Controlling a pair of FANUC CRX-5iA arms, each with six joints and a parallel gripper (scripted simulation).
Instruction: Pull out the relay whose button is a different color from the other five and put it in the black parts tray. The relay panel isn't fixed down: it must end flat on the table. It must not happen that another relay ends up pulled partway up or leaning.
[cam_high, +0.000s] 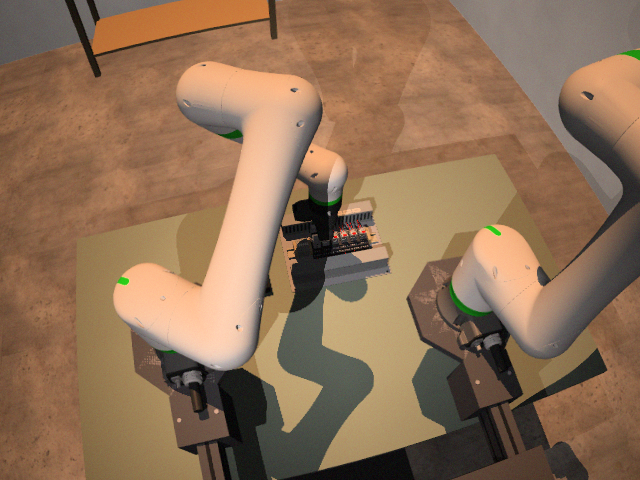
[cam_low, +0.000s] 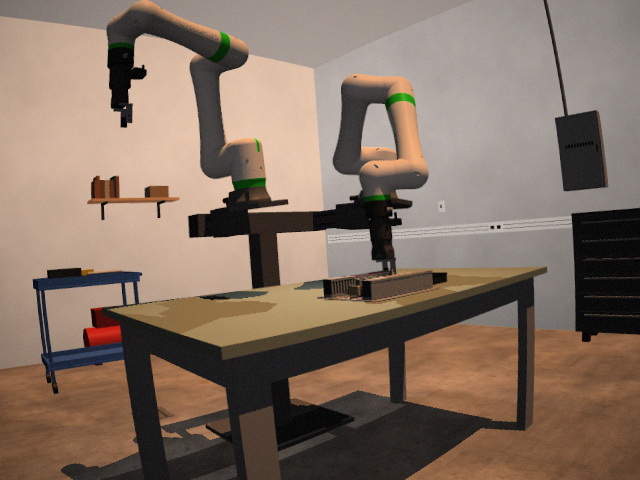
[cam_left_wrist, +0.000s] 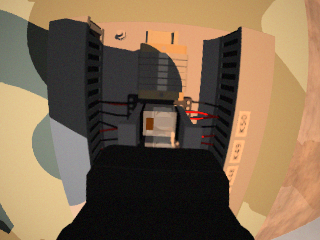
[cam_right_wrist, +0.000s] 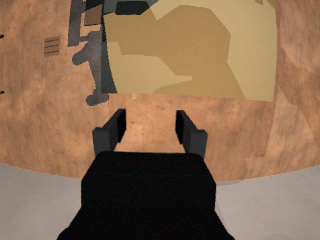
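Now: the relay panel 10 mm ahead of my left hand, 60 mm to the right of it and 30 mm below it. Round my left hand: black parts tray: 60 mm behind, 220 mm to the left, 50 mm below.
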